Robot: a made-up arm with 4 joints.
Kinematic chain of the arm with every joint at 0, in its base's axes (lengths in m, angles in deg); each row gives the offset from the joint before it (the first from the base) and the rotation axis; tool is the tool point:
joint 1: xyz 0 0 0.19 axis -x
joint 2: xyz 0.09 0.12 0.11 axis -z
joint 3: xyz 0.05 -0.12 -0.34 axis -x
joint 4: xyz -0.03 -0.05 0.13 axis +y
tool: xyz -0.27 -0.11 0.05
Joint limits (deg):
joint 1: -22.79..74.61
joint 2: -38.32..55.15
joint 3: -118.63..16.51
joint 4: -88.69..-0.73
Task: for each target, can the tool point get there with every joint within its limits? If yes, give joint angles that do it. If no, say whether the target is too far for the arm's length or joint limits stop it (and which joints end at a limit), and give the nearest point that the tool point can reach.
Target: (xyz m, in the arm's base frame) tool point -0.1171 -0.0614 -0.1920
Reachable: yes | joints 2.90 25.50 -19.29 -70.51
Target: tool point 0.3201 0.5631 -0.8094
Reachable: no: too far | nearest point 0.1379 0.1721 -0.2169 | short by 0.733 m
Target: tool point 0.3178 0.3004 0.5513
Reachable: no: joint limits stop it (at a limit: joint 1, joint 2, joint 4) | nearest point 0.0370 -0.0764 0.3941 | short by 0.496 m
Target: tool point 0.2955 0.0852 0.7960
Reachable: no: joint limits stop it (at a limit: joint 1, joint 2, joint 4) | nearest point 0.0791 -0.1425 0.4312 | short by 0.481 m
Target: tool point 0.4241 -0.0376 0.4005
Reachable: no: joint limits stop it (at a limit: joint 1, joint 2, joint 4) | nearest point 0.0879 -0.1627 0.4372 | short by 0.361 m
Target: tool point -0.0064 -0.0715 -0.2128
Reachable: yes | joints 30.40 9.57 -93.00 -74.88
